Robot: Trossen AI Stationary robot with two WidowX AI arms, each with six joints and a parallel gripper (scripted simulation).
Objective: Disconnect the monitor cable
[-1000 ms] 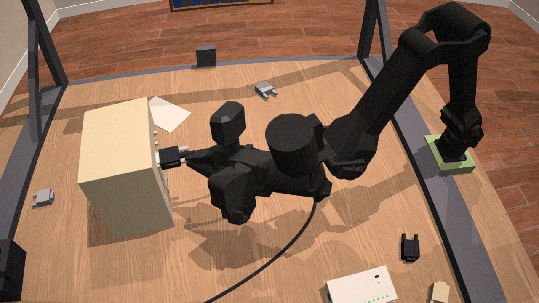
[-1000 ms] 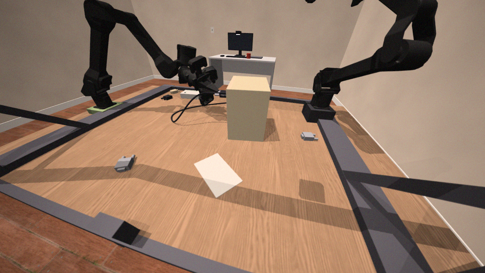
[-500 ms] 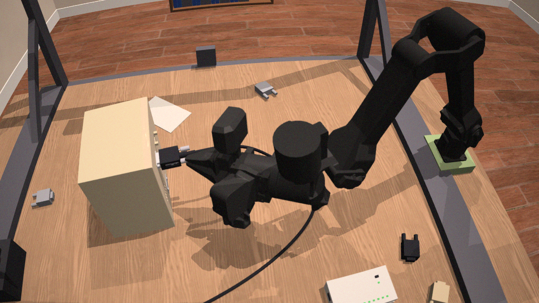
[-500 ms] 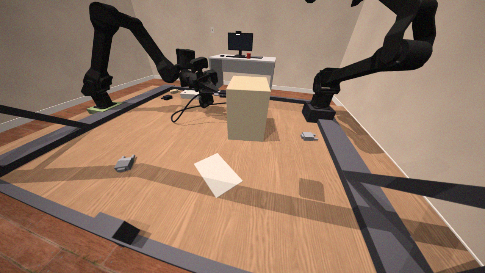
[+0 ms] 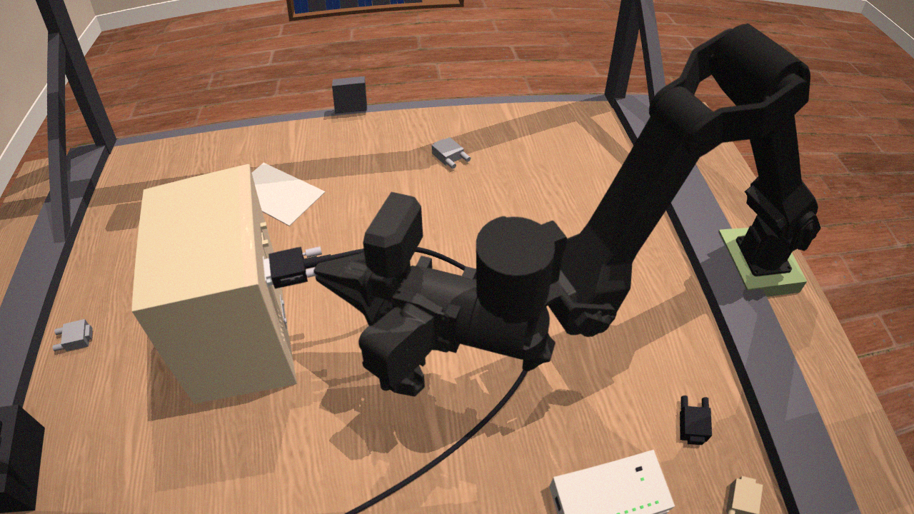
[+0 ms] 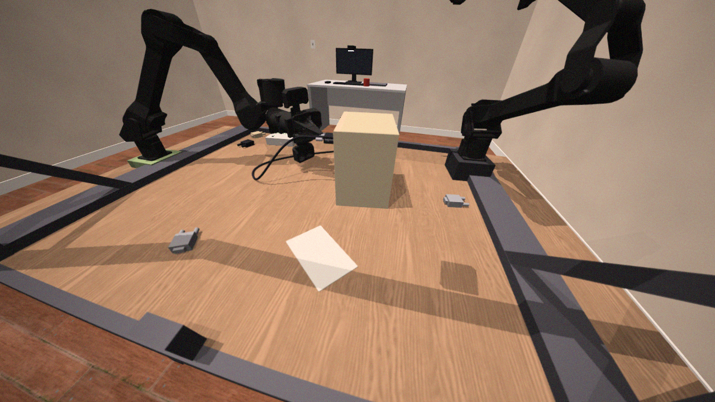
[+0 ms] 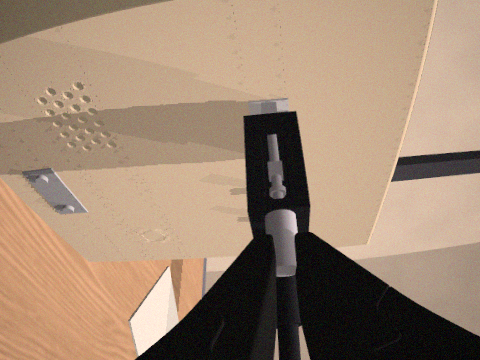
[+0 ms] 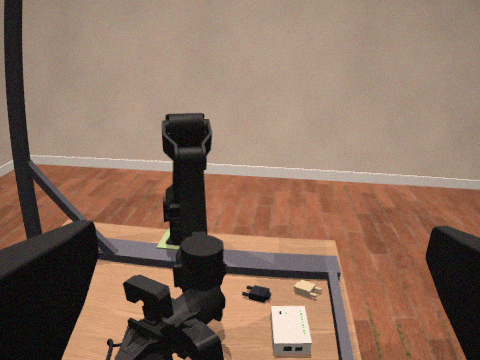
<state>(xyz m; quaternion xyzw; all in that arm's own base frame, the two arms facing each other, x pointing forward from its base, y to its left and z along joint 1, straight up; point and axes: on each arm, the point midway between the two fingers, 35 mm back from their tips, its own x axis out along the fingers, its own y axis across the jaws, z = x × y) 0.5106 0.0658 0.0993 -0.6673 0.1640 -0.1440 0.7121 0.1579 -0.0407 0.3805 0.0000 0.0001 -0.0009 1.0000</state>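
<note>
My left gripper is now 40 mm to the left of the black monitor plug and 30 mm past it. From my left hand the other things lie so: white device 250 mm ahead, 170 mm to the left, 110 mm below; then white sheet 280 mm behind, 120 mm below, 60 mm to the right; then beige box 140 mm to the right, 60 mm behind, 40 mm below.
</note>
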